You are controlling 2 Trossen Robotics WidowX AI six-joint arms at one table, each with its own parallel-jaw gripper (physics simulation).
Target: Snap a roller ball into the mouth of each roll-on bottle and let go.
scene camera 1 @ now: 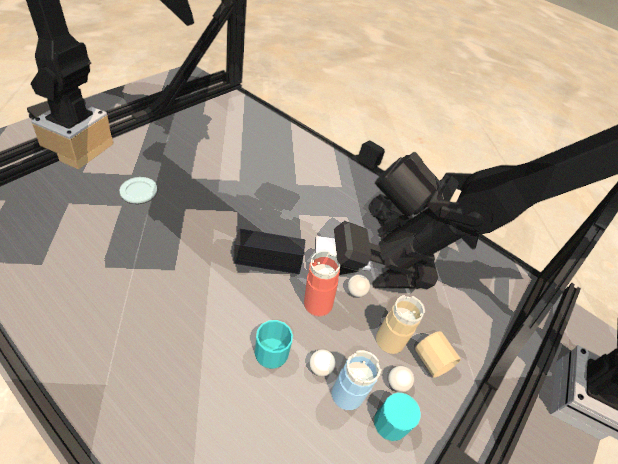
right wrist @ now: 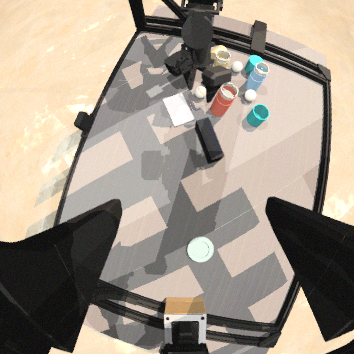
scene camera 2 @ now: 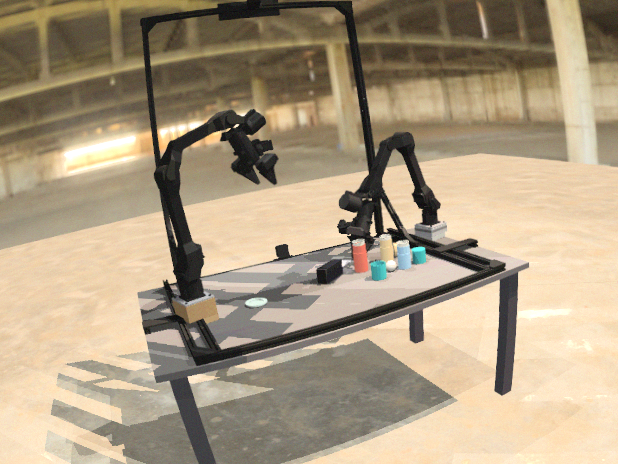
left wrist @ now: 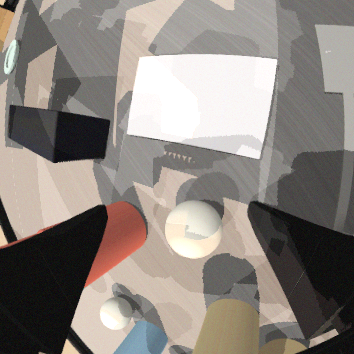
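Pixels of known places: left gripper, between the fingertips: (scene camera 1: 352,279) (right wrist: 198,95) (left wrist: 178,210); right gripper, between the fingertips: (scene camera 1: 211,15) (right wrist: 194,205) (scene camera 2: 267,184); left arm's base, origin of its link: (scene camera 1: 607,386) (scene camera 2: 430,223); right arm's base, origin of its link: (scene camera 1: 69,116) (right wrist: 184,331) (scene camera 2: 192,296).
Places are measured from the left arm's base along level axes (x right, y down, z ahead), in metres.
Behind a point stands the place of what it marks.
Note:
A red bottle (scene camera 1: 320,295) {y 0.000, x -0.091, z 0.432 m} (scene camera 2: 360,260) {y 0.014, x -0.087, z 0.453 m} (right wrist: 222,106) {y -0.003, x -0.067, z 0.463 m}, a tan bottle (scene camera 1: 395,332) {y 0.004, x -0.084, z 0.314 m} (scene camera 2: 386,250) {y 0.014, x -0.080, z 0.328 m} and a blue bottle (scene camera 1: 351,390) {y -0.001, x -0.196, z 0.334 m} (scene camera 2: 404,257) {y 0.016, x -0.193, z 0.349 m} (right wrist: 255,82) {y 0.013, x -0.171, z 0.356 m} stand upright with pale ringed, open mouths. One cream ball (scene camera 1: 358,286) {y 0.027, x -0.022, z 0.393 m} (left wrist: 194,229) {y 0.025, x -0.001, z 0.395 m} (right wrist: 200,92) {y 0.027, x -0.011, z 0.406 m} lies on the table right of the red bottle. A second ball (scene camera 1: 322,362) {y 0.024, x -0.169, z 0.384 m} (left wrist: 116,313) {y 0.033, x -0.145, z 0.385 m} lies left of the blue bottle, and a third ball (scene camera 1: 401,378) {y 0.024, x -0.133, z 0.280 m} (right wrist: 237,66) {y 0.028, x -0.123, z 0.291 m} lies right of it. My left gripper (left wrist: 178,210) {y 0.037, x -0.007, z 0.409 m} is open and low, its fingers on either side of the first ball. My right gripper (scene camera 2: 266,183) {y -0.286, x 0.014, z 0.702 m} (right wrist: 194,205) {y -0.286, x 0.014, z 0.702 m} is open and empty, high above the table.
A teal cup (scene camera 1: 273,345) {y 0.057, x -0.167, z 0.458 m}, another teal piece (scene camera 1: 397,416) {y 0.012, x -0.191, z 0.269 m} and a tan cap (scene camera 1: 437,354) {y 0.015, x -0.076, z 0.248 m} lie around the bottles. A black block (scene camera 1: 270,252) {y 0.014, x -0.053, z 0.538 m} (left wrist: 57,135) {y 0.011, x -0.015, z 0.497 m} and a white sheet (left wrist: 200,100) {y 0.052, x 0.052, z 0.443 m} (right wrist: 178,109) {y 0.052, x 0.048, z 0.453 m} lie near the red bottle. A pale dish (scene camera 1: 138,190) {y 0.053, x -0.040, z 0.833 m} (right wrist: 200,249) {y 0.053, x -0.042, z 0.834 m} lies farther left in scene camera 1.

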